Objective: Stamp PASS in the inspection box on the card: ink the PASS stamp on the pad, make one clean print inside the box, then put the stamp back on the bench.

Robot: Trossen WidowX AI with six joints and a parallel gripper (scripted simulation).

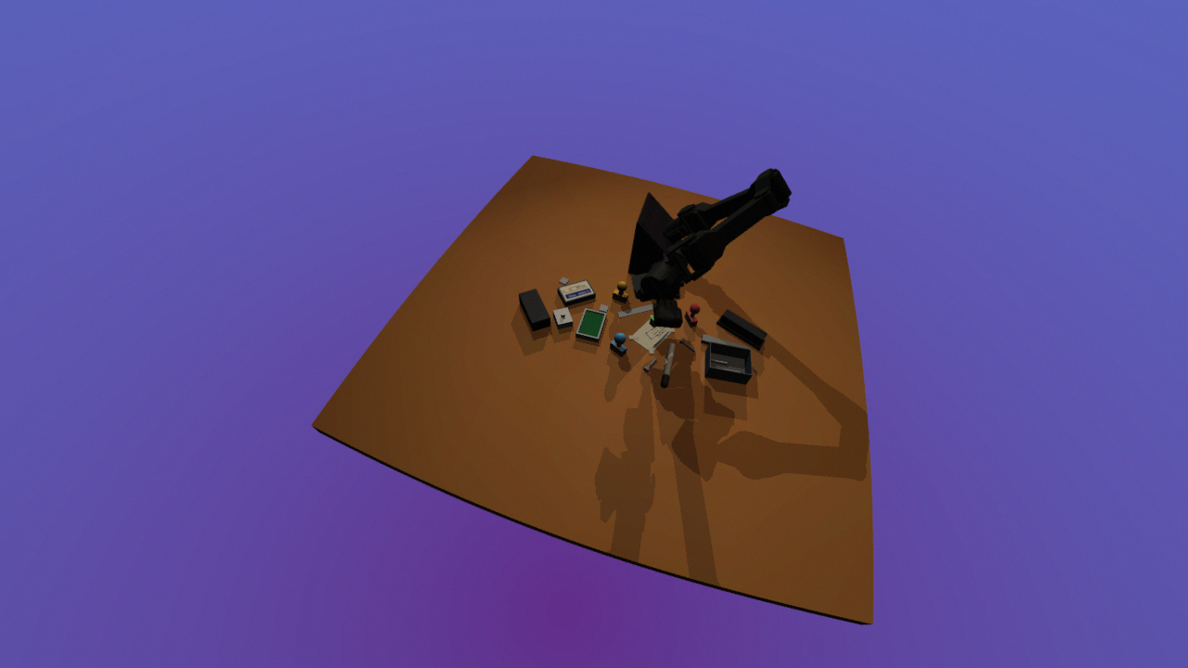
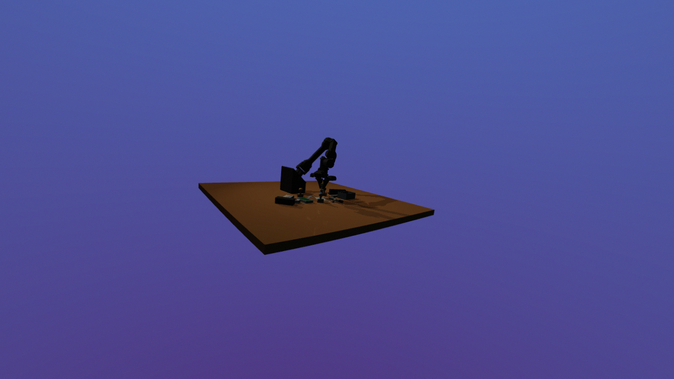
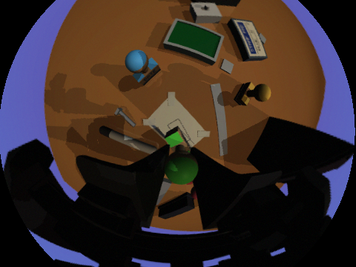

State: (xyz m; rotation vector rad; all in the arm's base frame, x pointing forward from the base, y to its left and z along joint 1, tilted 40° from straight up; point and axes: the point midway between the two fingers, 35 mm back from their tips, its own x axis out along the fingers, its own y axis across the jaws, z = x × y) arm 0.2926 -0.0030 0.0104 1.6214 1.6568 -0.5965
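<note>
Now: the cream card 7 cm below my gripper tip and 1 cm ahead of it. From my gripper tip the other things lie so: red-knobbed stamp: 9 cm to the left, 7 cm behind, 5 cm below; grey ruler: 8 cm behind, 7 cm below, 4 cm to the right; green-knobbed PASS stamp: right at my gripper tip.
</note>
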